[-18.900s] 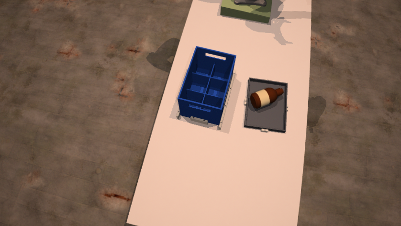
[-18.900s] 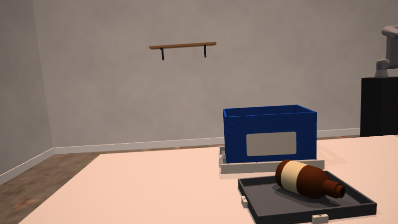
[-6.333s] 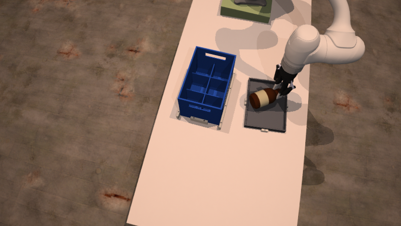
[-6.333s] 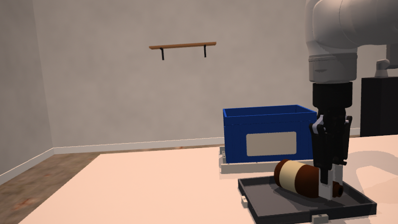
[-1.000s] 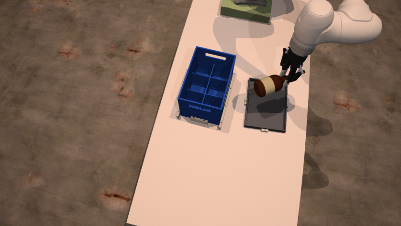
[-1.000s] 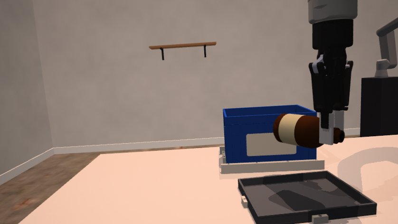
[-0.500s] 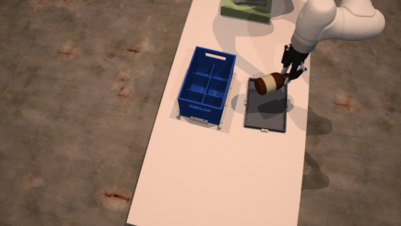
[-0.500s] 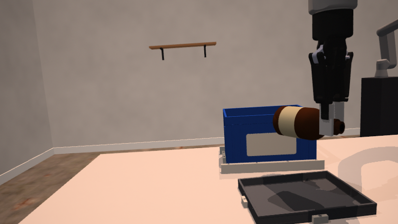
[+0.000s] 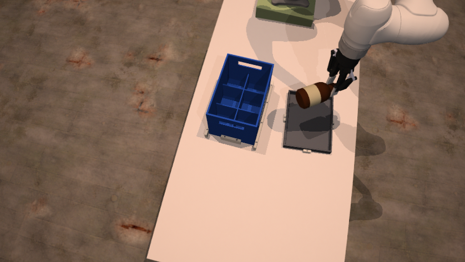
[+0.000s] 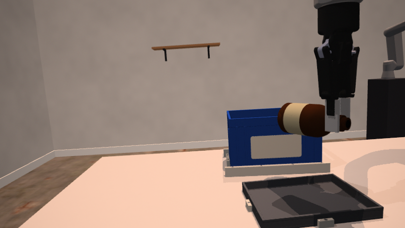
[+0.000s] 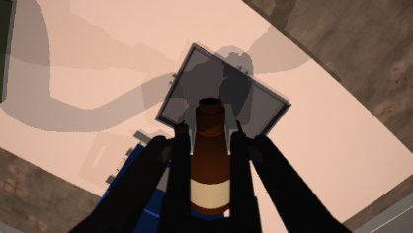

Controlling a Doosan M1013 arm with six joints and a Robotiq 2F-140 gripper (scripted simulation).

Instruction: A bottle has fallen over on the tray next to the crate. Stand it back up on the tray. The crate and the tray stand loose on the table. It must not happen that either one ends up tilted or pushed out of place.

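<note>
The brown bottle is 2 cm ahead of my hand, 5 cm to the right of it and 2 cm below it. Also, from my hand: blue crate 1 cm behind, 33 cm to the right, 13 cm below; then dark grey tray 5 cm ahead, 5 cm to the right, 20 cm below.
</note>
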